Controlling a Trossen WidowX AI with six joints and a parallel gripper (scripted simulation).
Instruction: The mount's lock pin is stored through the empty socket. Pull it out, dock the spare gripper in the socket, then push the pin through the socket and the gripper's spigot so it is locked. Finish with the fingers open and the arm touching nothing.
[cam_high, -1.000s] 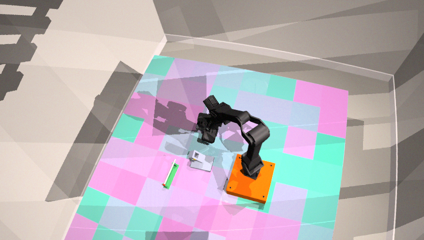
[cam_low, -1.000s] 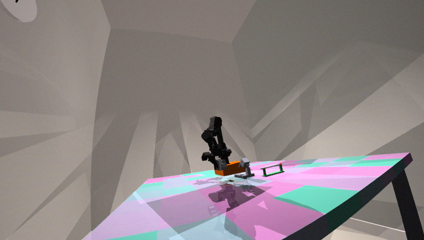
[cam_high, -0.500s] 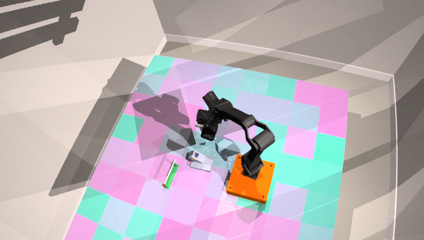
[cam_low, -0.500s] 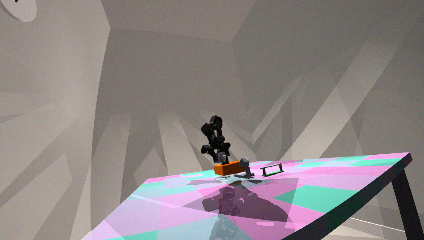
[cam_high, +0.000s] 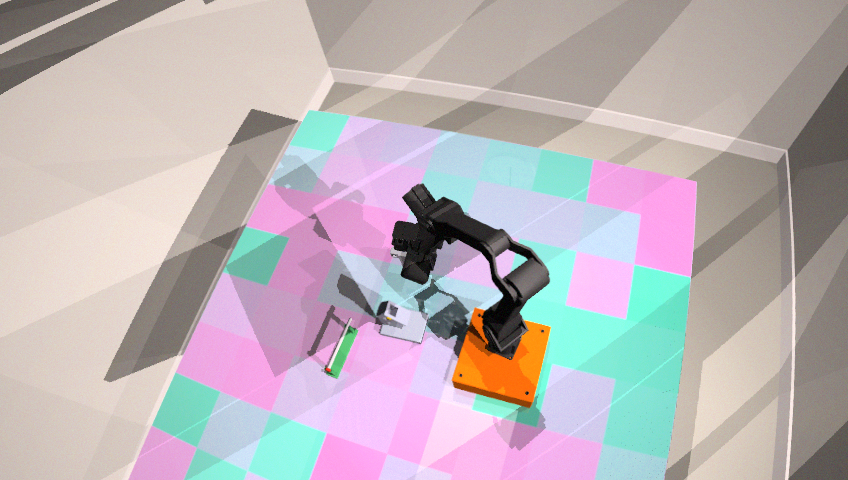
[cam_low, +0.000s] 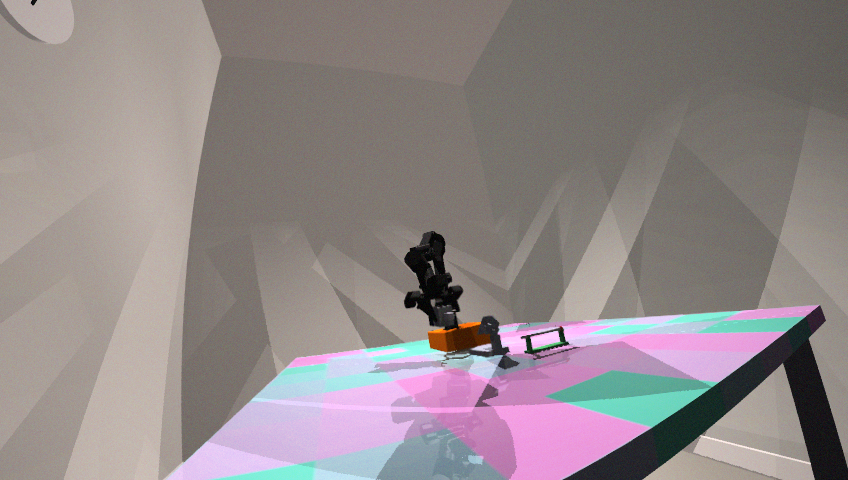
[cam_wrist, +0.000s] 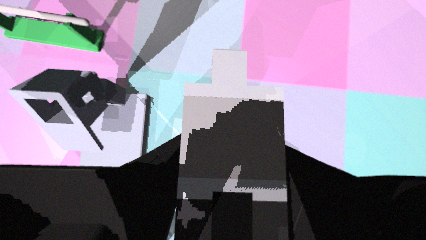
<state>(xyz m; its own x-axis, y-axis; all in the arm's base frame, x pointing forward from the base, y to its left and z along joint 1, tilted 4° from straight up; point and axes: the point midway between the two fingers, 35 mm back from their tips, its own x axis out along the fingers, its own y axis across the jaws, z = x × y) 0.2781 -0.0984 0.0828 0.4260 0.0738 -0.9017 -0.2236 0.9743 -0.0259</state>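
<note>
My gripper tip is now 14 cm to the right of the grey mount, 7 cm above it and 1 cm past it. The rest, counted from my gripper tip: spare gripper 1 cm above; then green rack 27 cm to the left, 10 cm below, 8 cm ahead.
</note>
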